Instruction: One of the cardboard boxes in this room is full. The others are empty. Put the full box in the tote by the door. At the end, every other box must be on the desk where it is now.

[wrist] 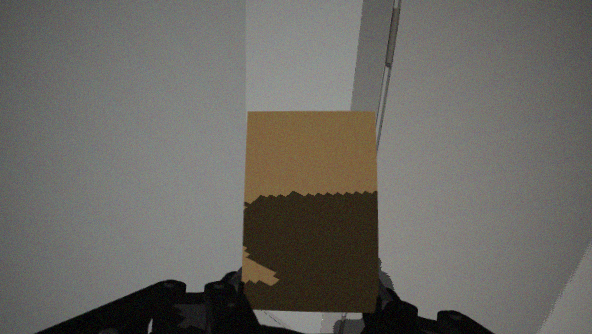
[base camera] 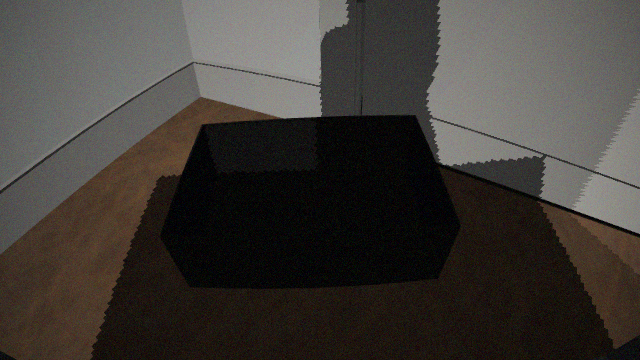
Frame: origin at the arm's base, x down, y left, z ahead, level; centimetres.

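Where they show: gripper, fingertip midpoint: [wrist: 308, 288].
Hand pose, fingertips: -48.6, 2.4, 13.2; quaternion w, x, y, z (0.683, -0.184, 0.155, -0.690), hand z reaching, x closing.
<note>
Things, the pixels of their top centre, and the offset from my fingertips, as dx, dy, dz. Level surfaces: height alone.
- cardboard box, top centre: [wrist: 319, 108] -9.5, +0.4, +1.6
- black tote, top centre: [base camera: 307, 164] +78.3, -1.7, +27.1
- brown floor, surface height: dx +88.3
A cardboard box [wrist: 311, 155] fills the middle of the wrist view, partly in shadow, with its near end between the fingers. My gripper [wrist: 308, 288] is shut on this box, one dark finger at each side of it. The black tote [base camera: 315, 230] stands on the floor in the base camera view, close in front of the base. Its inside is very dark, so its contents cannot be made out. The box and the gripper do not show in the base camera view, and the tote does not show in the wrist view. The desk does not show.
Grey walls with a baseboard [base camera: 100, 135] meet in a corner behind the tote at the left. Another wall [base camera: 525, 75] runs close behind the tote to the right. A shadow lies over the brown floor [base camera: 65, 280] around the tote. The wrist view shows pale walls [wrist: 125, 150] behind the box.
</note>
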